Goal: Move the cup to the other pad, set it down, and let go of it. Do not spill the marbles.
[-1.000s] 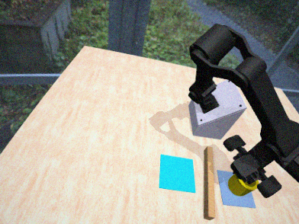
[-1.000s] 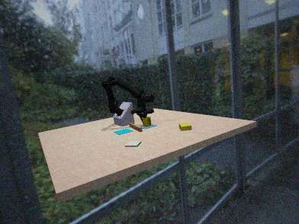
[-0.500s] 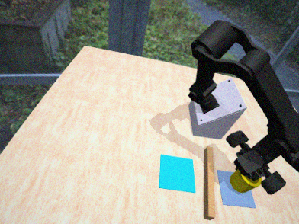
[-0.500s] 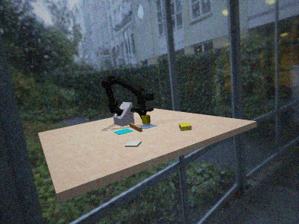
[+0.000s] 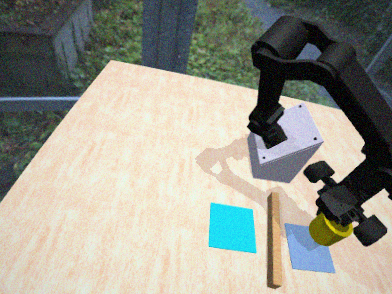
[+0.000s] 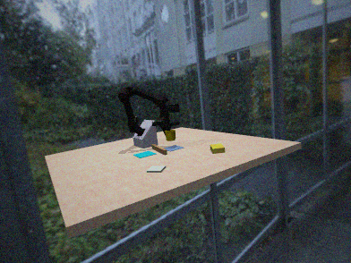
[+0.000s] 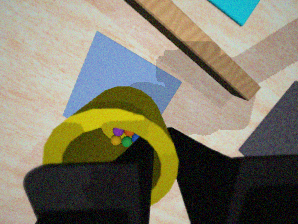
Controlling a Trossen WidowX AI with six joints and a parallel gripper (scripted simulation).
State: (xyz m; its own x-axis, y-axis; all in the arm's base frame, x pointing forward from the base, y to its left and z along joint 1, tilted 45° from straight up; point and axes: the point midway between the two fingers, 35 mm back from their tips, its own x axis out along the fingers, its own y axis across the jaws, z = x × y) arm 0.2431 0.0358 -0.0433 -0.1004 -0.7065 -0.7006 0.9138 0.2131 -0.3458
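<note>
Right now my gripper tip is 1 cm past the cyan pad, 19 cm to the left of it and 10 cm above it. Round my gripper tip: wooden bar: 1 cm ahead, 9 cm to the right, 8 cm below; then yellow cup: 2 cm ahead, 1 cm to the left; then light blue pad: 4 cm ahead, 1 cm to the left, 10 cm below.
</note>
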